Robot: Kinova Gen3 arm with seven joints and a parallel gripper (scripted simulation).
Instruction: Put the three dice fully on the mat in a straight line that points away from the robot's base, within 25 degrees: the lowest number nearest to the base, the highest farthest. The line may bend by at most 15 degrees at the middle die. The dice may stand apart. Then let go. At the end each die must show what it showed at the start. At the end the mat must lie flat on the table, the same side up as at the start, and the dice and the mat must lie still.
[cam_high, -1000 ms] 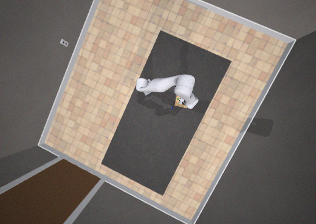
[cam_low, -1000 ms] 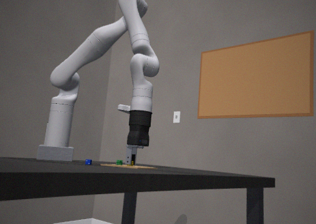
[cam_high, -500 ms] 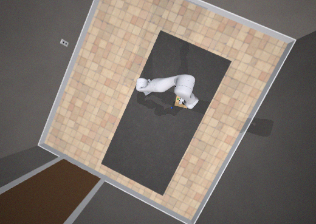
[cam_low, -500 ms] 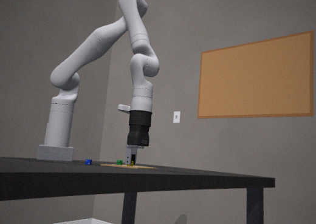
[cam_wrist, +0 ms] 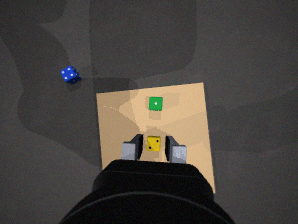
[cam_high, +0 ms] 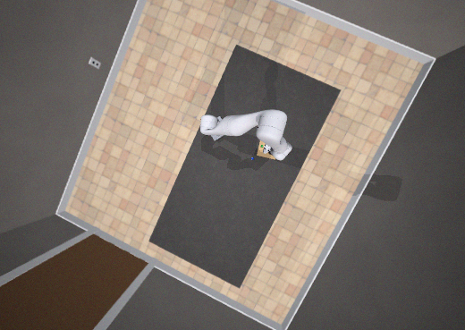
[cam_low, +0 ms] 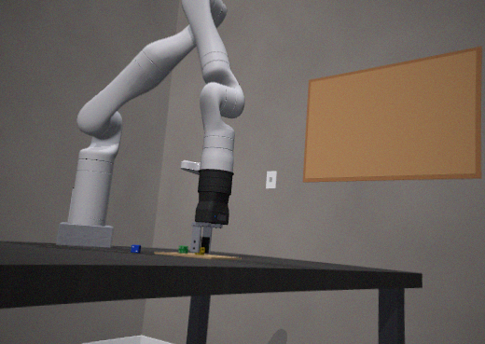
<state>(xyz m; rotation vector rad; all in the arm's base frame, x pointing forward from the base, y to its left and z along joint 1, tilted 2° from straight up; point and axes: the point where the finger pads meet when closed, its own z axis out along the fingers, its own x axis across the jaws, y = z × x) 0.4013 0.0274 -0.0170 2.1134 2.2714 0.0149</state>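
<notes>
My gripper is now 10 mm above the yellow die. Round my hand: green die: 50 mm behind, 10 mm below; blue die: 120 mm to the right, 70 mm behind, 20 mm below; mat: 20 mm below.
</notes>
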